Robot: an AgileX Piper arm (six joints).
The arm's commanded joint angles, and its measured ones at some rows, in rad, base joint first. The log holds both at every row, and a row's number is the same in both.
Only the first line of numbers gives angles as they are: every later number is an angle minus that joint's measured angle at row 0.
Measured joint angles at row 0:
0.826, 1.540, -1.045, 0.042, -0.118, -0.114
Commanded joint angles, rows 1 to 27:
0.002, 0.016, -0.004, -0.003, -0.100, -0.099
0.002, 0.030, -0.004, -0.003, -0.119, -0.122
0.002, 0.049, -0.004, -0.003, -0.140, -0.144
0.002, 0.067, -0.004, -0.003, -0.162, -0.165
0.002, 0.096, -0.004, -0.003, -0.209, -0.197
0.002, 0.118, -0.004, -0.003, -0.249, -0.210
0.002, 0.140, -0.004, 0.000, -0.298, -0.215
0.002, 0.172, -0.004, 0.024, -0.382, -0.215
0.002, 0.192, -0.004, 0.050, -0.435, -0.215
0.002, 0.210, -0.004, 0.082, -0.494, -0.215
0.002, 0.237, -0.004, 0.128, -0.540, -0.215
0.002, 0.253, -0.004, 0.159, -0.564, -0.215
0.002, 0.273, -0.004, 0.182, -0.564, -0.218
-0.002, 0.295, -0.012, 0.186, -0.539, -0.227
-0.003, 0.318, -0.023, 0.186, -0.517, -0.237
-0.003, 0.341, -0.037, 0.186, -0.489, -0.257
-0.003, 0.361, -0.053, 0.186, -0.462, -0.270
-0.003, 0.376, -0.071, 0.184, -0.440, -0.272
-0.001, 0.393, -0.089, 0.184, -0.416, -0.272
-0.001, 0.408, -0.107, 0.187, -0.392, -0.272
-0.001, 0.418, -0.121, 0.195, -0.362, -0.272
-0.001, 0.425, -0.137, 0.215, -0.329, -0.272
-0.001, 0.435, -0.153, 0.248, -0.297, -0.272
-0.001, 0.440, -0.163, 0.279, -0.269, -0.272
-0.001, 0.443, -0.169, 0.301, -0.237, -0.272
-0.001, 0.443, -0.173, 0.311, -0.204, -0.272
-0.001, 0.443, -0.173, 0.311, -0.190, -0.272
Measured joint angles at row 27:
-0.001, 0.441, -0.153, 0.261, -0.278, -0.265
